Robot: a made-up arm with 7 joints.
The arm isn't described. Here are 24 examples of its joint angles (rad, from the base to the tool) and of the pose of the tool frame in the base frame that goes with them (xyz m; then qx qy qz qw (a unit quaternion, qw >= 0)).
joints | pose
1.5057 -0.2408 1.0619 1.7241 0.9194 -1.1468 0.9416 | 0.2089 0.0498 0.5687 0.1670 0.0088 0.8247 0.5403
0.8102 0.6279 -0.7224 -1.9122 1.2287 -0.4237 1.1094 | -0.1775 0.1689 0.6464 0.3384 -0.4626 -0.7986 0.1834
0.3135 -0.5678 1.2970 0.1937 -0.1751 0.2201 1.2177 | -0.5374 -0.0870 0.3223 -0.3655 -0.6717 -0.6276 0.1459
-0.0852 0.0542 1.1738 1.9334 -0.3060 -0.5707 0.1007 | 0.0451 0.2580 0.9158 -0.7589 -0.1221 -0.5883 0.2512
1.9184 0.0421 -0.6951 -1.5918 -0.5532 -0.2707 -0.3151 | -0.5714 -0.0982 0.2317 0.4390 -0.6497 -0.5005 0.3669
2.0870 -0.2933 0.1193 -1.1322 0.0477 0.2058 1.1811 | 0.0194 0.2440 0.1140 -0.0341 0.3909 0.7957 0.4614
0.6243 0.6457 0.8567 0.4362 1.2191 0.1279 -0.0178 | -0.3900 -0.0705 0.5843 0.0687 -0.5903 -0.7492 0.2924
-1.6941 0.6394 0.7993 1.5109 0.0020 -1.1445 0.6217 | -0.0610 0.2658 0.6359 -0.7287 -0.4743 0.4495 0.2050
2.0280 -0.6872 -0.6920 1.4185 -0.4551 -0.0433 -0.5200 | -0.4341 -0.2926 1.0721 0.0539 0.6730 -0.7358 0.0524
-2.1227 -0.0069 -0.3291 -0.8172 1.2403 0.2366 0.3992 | 0.0152 0.1879 0.8050 -0.3791 -0.4493 0.2441 0.7712
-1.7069 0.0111 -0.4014 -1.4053 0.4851 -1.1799 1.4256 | -0.2125 0.2022 0.6373 -0.4869 -0.6278 -0.2553 0.5510
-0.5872 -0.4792 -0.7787 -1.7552 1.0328 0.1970 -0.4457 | -0.2099 -0.0637 0.6908 0.2084 -0.5439 -0.2629 0.7692
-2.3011 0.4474 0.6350 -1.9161 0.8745 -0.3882 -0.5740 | -0.0870 0.0261 0.7077 0.1102 0.1290 -0.8205 0.5458
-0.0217 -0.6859 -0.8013 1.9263 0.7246 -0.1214 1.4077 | 0.1396 0.2381 0.4362 0.7474 -0.2889 -0.4151 0.4307
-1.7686 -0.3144 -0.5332 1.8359 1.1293 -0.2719 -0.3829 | -0.2882 0.1925 0.6046 -0.5211 -0.5492 0.6531 0.0160
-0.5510 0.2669 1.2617 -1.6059 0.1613 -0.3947 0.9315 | -0.2515 -0.2121 0.4135 0.3444 -0.3827 -0.7385 0.4354
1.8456 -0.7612 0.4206 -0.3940 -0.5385 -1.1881 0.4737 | 0.0838 0.4480 0.5457 -0.5300 0.1462 0.6555 0.5177
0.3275 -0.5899 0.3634 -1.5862 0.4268 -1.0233 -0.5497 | 0.0277 0.1144 0.4245 0.9254 -0.3407 0.1221 0.1126
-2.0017 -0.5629 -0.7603 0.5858 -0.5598 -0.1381 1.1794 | -0.4040 0.3124 0.0716 0.5572 0.1364 -0.6356 0.5167
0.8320 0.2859 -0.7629 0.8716 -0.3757 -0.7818 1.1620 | -0.0269 0.4614 0.7407 0.9466 0.2164 0.1504 0.1860
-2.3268 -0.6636 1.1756 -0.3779 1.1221 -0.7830 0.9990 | -0.2066 -0.0042 0.5413 -0.1263 -0.6478 -0.6282 0.4120
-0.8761 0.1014 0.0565 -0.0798 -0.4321 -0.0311 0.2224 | 0.0726 0.5396 1.1029 -0.8033 -0.2549 0.0041 0.5383
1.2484 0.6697 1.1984 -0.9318 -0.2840 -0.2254 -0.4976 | -0.0805 -0.3195 0.0620 0.8490 -0.2829 -0.1700 0.4126
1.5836 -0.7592 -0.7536 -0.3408 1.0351 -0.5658 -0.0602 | 0.0559 0.1548 0.6422 -0.1170 0.5405 0.5858 0.5925
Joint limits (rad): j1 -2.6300..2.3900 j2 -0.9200..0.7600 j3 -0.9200..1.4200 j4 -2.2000..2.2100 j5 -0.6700..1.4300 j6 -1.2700..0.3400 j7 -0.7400..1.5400
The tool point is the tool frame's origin. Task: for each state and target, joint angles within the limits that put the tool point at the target. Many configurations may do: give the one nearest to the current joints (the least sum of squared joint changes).
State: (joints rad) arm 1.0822 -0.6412 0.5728 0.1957 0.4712 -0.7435 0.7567
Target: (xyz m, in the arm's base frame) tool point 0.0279 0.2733 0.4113
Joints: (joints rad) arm 0.9961 -0.6650 0.6780 0.0873 0.4153 -0.6148 0.7220
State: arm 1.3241 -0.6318 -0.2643 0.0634 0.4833 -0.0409 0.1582
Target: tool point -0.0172 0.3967 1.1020
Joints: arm 1.2361 -0.9005 -0.8509 0.5951 0.3467 0.0605 0.2057
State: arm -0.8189 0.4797 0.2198 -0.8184 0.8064 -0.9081 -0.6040
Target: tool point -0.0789 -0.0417 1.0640
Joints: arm -0.7306 0.5281 0.1710 -0.6504 0.2863 -0.4444 -0.5707
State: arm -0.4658 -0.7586 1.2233 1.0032 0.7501 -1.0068 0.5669
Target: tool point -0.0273 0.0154 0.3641
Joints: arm -0.5235 -0.6153 1.1301 0.9895 0.7952 -1.0208 0.5806
